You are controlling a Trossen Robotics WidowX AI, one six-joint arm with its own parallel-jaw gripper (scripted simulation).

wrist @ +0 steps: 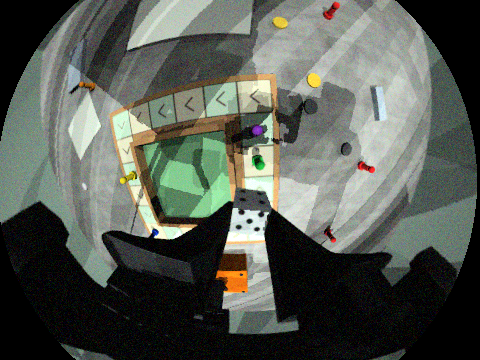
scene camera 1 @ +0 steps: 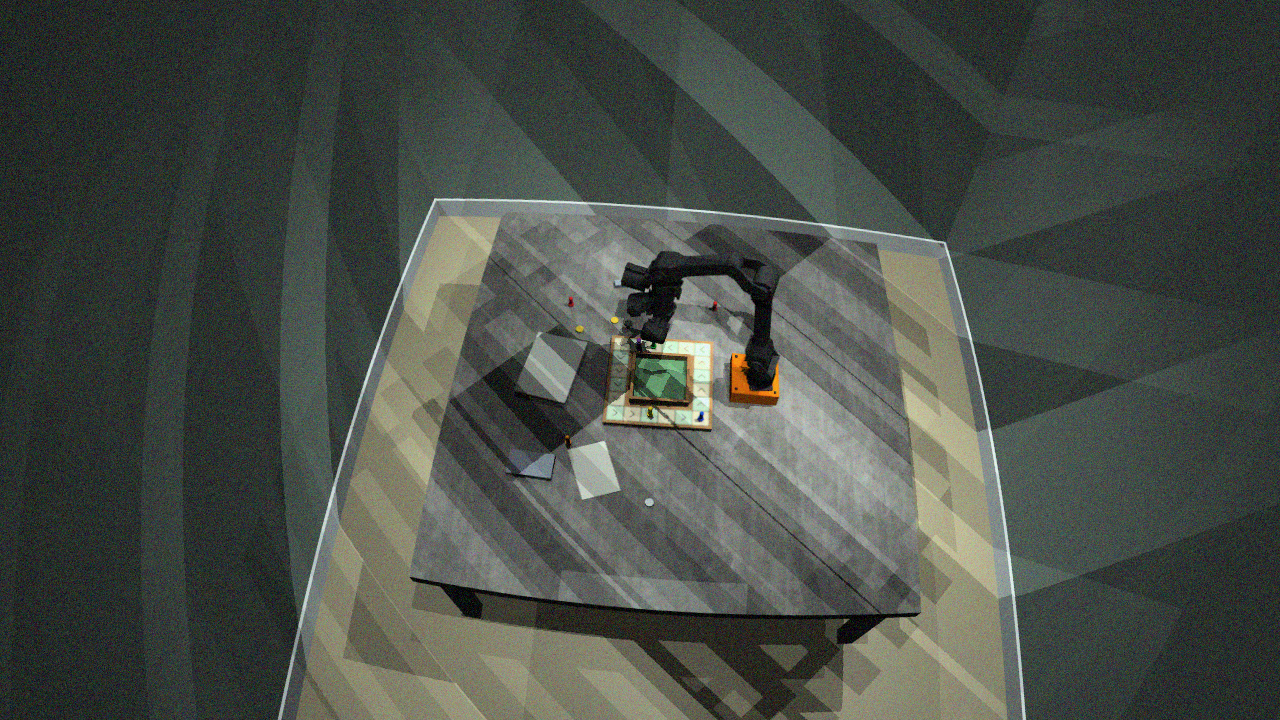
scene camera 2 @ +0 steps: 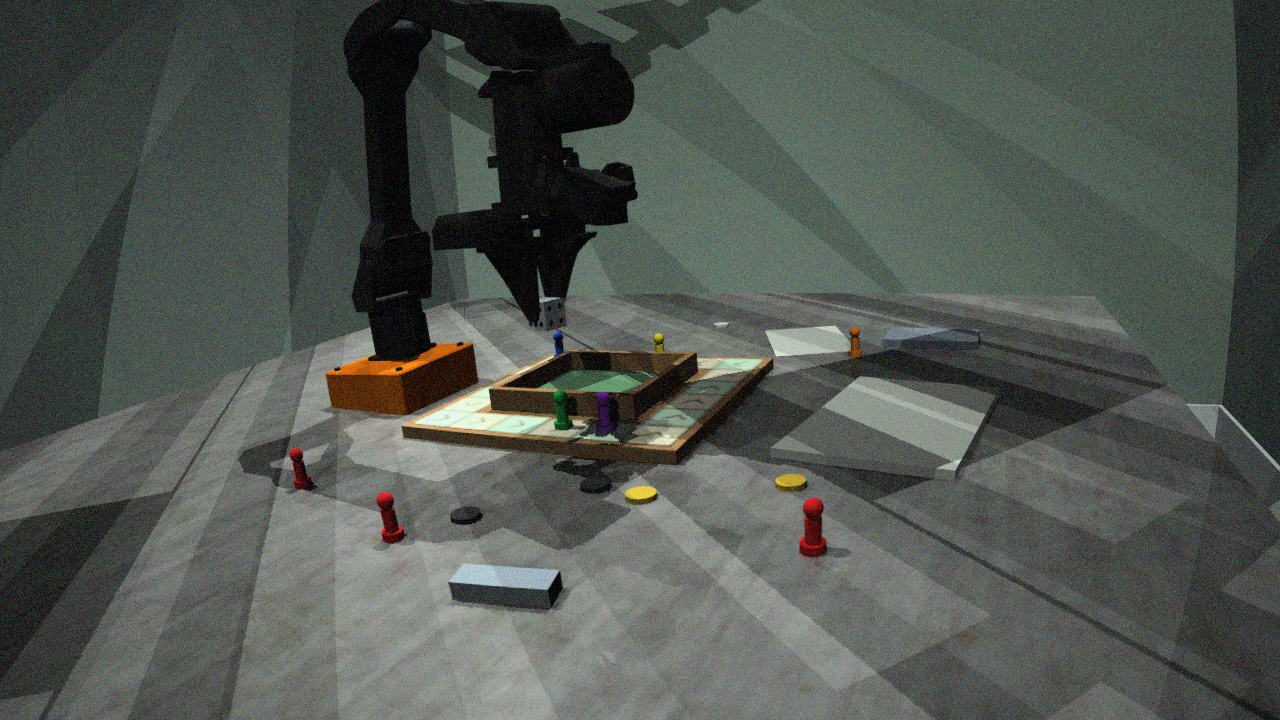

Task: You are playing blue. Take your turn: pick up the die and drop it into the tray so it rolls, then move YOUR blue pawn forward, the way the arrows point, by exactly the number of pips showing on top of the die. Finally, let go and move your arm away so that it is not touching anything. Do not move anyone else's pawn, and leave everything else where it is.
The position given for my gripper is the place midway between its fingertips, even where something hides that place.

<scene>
My gripper (scene camera 2: 545, 317) holds a white die. Further things: a flat white slab (scene camera 2: 926, 429) and a green tray (scene camera 2: 576, 379).
The flat white slab shows as well in scene camera 1 (scene camera 1: 550, 369). My gripper is seen too in the wrist view (wrist: 248, 208) and in scene camera 1 (scene camera 1: 660, 331). The green tray is seen too in the wrist view (wrist: 190, 175) and in scene camera 1 (scene camera 1: 659, 378).
</scene>
